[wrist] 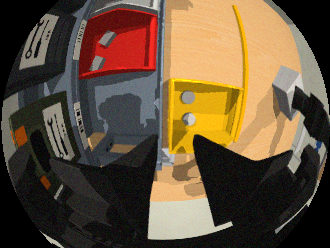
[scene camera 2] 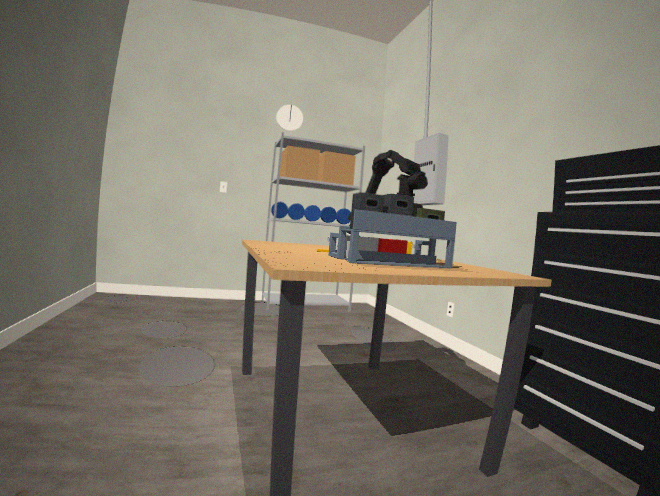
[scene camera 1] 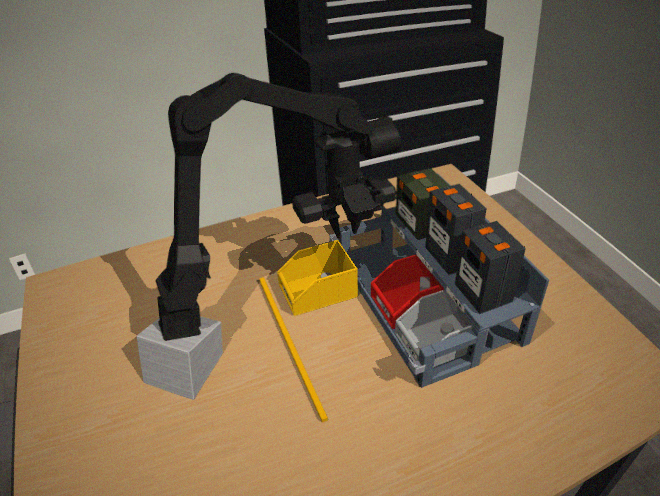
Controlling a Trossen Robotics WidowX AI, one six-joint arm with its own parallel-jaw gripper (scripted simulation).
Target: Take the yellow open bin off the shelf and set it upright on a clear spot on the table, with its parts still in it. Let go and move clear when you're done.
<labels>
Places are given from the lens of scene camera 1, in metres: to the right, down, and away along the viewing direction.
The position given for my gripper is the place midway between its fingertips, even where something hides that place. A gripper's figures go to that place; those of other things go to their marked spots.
my gripper [scene camera 1: 345, 235]: 0.03, -0.03, 1.02
yellow open bin [scene camera 1: 301, 276]: -0.06, 0.06, 1.11
red bin [scene camera 1: 400, 281]: 0.14, 0.07, 1.06
grey bin [scene camera 1: 422, 321]: 0.17, 0.14, 0.98
</labels>
